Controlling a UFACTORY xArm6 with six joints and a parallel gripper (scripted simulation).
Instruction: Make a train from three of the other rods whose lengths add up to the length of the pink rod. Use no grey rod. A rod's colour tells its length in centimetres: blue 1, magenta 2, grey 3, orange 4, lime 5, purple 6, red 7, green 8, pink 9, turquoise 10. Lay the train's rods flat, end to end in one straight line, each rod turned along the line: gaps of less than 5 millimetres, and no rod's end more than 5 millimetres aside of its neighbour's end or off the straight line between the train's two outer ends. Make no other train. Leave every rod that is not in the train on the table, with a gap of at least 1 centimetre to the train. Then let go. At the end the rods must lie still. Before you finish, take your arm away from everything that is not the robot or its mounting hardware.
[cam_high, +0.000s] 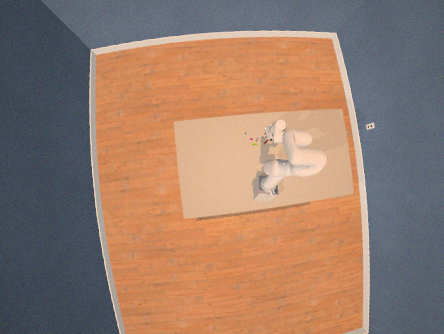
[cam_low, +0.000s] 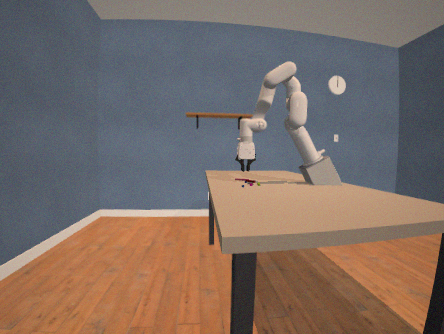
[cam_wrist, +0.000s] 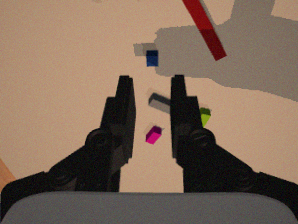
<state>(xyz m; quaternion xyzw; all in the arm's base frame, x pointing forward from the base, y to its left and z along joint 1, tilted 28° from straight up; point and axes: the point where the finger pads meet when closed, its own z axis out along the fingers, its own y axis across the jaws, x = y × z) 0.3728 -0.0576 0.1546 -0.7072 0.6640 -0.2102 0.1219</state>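
Right now my hand is 40 mm past the red rod, 20 mm to the left of it and 80 mm above it. The rest, counted from my hand: pink rod (10 mm behind, 100 mm to the right, 80 mm below); then lime rod (50 mm behind, 100 mm to the left, 80 mm below); then grey rod (10 mm behind, 70 mm to the left, 80 mm below).
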